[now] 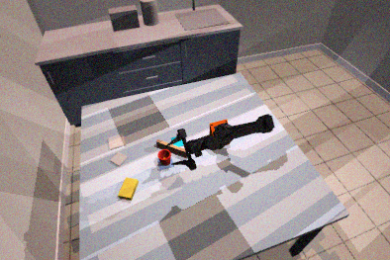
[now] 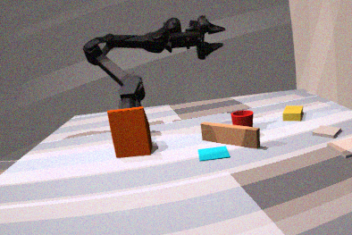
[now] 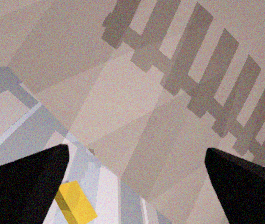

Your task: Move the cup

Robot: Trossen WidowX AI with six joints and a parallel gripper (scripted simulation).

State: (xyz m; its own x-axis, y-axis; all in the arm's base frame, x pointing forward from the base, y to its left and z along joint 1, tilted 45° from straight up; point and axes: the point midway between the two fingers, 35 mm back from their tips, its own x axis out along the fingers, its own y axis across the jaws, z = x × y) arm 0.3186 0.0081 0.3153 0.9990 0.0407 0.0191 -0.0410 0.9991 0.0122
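The red cup lies 280 mm below my gripper tip and 200 mm to the right of it. The rest, counted from my gripper tip: pale blue pad: 330 mm below, 200 mm to the right; wooden block: 300 mm below, 260 mm to the right, 60 mm behind; yellow block: 310 mm below, 230 mm ahead, 90 mm to the right.
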